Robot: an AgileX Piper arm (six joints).
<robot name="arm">
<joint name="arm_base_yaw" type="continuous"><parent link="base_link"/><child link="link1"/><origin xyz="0 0 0.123"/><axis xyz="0 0 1"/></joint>
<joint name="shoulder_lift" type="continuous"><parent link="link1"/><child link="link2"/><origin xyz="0 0 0"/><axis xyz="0 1 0"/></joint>
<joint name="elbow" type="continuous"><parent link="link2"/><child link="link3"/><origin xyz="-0.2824 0 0.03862"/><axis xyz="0 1 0"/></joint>
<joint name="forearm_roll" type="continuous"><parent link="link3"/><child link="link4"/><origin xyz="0.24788 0 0.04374"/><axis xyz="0.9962 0 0.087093"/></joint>
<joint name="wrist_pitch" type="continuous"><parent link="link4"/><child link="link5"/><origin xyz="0 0 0"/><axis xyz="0 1 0"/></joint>
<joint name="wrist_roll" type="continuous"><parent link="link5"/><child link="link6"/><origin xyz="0.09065 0 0.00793"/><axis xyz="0.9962 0 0.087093"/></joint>
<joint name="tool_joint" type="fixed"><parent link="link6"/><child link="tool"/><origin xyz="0 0 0" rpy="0 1.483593 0"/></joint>
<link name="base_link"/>
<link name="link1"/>
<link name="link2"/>
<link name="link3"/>
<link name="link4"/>
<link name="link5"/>
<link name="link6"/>
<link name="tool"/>
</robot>
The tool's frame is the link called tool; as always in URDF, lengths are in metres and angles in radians. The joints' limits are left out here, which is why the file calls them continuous.
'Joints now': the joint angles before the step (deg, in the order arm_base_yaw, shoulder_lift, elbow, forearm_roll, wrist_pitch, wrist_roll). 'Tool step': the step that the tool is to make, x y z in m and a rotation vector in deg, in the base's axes. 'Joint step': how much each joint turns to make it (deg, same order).
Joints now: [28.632, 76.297, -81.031, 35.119, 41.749, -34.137]
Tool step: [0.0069, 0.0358, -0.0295, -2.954, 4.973, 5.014]
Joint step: [5.136, 5.367, 0.135, -0.257, 0.159, 0.391]
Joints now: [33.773, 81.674, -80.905, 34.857, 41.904, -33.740]
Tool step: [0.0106, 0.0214, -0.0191, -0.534, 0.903, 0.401]
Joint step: [2.430, 3.986, -0.006, 0.013, -3.568, -0.016]
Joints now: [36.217, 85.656, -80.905, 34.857, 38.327, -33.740]
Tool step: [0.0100, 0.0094, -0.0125, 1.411, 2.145, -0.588]
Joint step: [0.098, 2.664, -0.003, 3.115, -1.800, -0.876]
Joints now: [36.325, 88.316, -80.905, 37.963, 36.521, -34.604]
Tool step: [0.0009, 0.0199, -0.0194, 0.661, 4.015, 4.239]
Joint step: [1.540, 3.541, -0.022, 6.250, 1.373, -4.400]
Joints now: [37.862, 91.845, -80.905, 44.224, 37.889, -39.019]
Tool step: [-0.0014, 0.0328, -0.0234, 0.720, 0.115, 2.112]
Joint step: [4.254, 4.561, -0.097, 3.847, -4.819, -3.585]
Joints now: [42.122, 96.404, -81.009, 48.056, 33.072, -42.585]
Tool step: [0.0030, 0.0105, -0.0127, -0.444, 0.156, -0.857]
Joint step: [1.216, 2.122, 0.004, 0.010, -2.687, 0.218]
